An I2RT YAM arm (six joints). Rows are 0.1 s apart.
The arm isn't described. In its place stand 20 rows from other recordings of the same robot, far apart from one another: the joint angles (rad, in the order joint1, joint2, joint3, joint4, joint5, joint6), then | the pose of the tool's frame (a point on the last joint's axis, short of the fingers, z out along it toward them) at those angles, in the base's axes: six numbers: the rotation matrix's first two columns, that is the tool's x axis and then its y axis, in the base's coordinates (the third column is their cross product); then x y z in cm.
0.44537, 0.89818, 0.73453, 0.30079, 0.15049, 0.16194 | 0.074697, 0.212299, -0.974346, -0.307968, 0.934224, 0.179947, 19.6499, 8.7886, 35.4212
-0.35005, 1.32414, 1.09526, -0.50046, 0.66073, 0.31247 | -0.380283, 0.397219, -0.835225, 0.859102, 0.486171, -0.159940, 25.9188, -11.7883, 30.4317
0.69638, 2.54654, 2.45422, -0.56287, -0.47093, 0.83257 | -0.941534, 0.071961, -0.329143, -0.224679, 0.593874, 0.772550, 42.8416, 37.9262, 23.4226
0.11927, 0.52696, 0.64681, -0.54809, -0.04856, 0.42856 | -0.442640, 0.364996, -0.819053, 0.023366, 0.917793, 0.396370, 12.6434, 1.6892, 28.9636
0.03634, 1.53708, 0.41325, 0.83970, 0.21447, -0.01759 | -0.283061, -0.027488, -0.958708, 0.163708, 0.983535, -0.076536, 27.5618, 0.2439, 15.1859
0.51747, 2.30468, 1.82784, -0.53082, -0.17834, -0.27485 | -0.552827, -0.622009, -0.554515, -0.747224, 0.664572, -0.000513, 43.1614, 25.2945, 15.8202
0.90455, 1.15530, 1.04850, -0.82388, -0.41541, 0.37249 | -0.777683, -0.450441, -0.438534, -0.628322, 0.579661, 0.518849, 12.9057, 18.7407, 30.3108
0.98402, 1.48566, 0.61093, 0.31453, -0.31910, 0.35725 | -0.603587, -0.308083, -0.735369, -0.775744, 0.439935, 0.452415, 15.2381, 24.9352, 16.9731
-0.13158, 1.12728, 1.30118, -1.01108, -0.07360, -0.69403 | -0.618477, -0.561619, -0.549609, -0.407932, 0.827265, -0.386294, 20.9474, -2.5082, 37.2111
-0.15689, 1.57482, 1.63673, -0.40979, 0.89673, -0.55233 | -0.718451, -0.217904, -0.660565, 0.523950, 0.455081, -0.719985, 34.3662, -8.2523, 41.9740
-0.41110, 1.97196, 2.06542, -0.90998, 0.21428, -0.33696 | -0.803710, -0.002052, -0.595018, 0.273622, 0.886715, -0.372649, 39.6567, -18.1137, 35.9865
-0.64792, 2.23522, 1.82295, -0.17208, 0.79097, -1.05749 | -0.997607, -0.013109, -0.067882, 0.057427, 0.389586, -0.919198, 39.4474, -33.0334, 22.3513
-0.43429, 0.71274, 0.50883, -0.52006, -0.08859, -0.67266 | -0.693659, -0.362399, -0.622499, -0.093600, 0.902239, -0.420955, 14.1341, -6.2085, 22.2776
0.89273, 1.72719, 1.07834, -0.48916, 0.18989, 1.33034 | -0.830169, 0.489802, -0.266297, 0.382764, 0.848026, 0.366530, 21.7435, 25.9237, 17.5127
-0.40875, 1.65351, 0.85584, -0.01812, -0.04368, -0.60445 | -0.759925, -0.289582, -0.581942, -0.075652, 0.928598, -0.363293, 30.4296, -13.0110, 16.3355
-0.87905, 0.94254, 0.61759, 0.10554, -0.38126, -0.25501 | -0.256231, -0.057707, -0.964891, 0.432527, 0.885861, -0.167840, 15.0949, -16.1479, 28.2434
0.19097, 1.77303, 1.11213, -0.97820, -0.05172, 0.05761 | -0.988621, -0.132560, 0.071107, -0.129385, 0.990453, 0.047561, 29.0066, 5.7952, 15.9803
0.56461, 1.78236, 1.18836, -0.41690, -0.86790, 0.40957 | -0.930662, -0.284762, -0.229736, -0.346254, 0.482589, 0.804498, 29.2613, 21.7490, 20.2016
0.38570, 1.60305, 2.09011, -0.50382, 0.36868, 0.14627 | -0.017850, 0.139487, -0.990063, -0.014621, 0.990078, 0.139753, 30.5146, 11.0054, 54.3257
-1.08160, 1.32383, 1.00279, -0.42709, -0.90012, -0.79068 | -0.423017, -0.145540, -0.894357, -0.031140, 0.988769, -0.146174, 15.4942, -23.1699, 28.3724
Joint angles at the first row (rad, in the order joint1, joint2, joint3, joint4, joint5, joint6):
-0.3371, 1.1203, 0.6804, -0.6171, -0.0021, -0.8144
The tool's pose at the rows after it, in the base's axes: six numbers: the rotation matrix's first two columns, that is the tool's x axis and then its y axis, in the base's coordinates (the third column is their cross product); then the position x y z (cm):
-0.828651, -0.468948, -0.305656, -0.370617, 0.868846, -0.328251, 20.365, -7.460, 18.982
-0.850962, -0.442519, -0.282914, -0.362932, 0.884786, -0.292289, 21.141, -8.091, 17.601
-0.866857, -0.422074, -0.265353, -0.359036, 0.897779, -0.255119, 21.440, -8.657, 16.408
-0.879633, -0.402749, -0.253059, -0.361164, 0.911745, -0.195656, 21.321, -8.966, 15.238
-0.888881, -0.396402, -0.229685, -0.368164, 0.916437, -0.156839, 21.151, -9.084, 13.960
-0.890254, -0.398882, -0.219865, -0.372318, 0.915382, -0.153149, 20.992, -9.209, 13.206
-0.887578, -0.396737, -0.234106, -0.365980, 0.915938, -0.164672, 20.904, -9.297, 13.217
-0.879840, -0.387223, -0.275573, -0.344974, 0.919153, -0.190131, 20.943, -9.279, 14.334
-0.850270, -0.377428, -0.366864, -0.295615, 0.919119, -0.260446, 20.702, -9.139, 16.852
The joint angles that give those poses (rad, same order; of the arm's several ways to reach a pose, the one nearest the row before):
-0.3503, 1.2072, 0.6757, -0.5741, 0.0051, -0.8108
-0.3654, 1.2887, 0.6797, -0.5429, 0.0007, -0.8000
-0.3858, 1.3475, 0.6782, -0.5247, -0.0136, -0.8000
-0.4055, 1.3923, 0.6698, -0.5261, -0.0479, -0.8007
-0.4149, 1.4350, 0.6530, -0.5133, -0.0597, -0.8072
-0.4224, 1.4544, 0.6356, -0.4868, -0.0579, -0.8183
-0.4280, 1.4455, 0.6259, -0.4672, -0.0611, -0.8193
-0.4279, 1.3999, 0.6327, -0.4692, -0.0700, -0.8026
-0.4280, 1.2875, 0.6381, -0.4608, -0.0780, -0.7732

